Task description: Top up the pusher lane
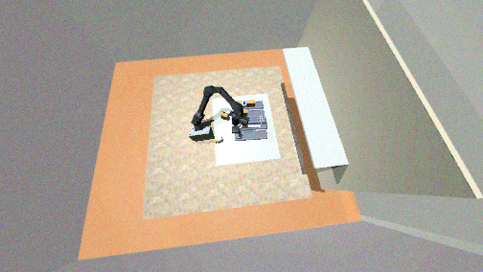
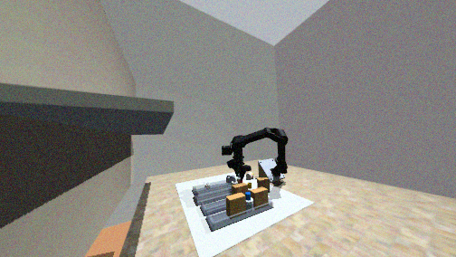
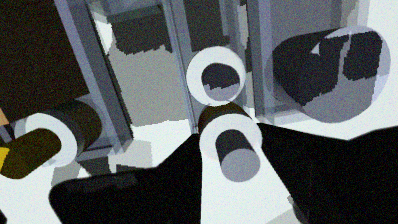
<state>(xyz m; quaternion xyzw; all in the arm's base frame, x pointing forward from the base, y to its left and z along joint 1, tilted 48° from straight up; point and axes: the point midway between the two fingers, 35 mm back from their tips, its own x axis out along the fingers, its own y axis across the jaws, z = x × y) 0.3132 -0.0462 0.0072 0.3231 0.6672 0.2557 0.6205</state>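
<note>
Right now my gripper tip is 80 mm short of the white mat and 50 mm above it. Also, from my gripper tip: wide grey cylinder (80 mm to the right, 20 mm below, 20 mm ahead); then grey rack (160 mm ahead, 30 mm below, 10 mm to the left).
</note>
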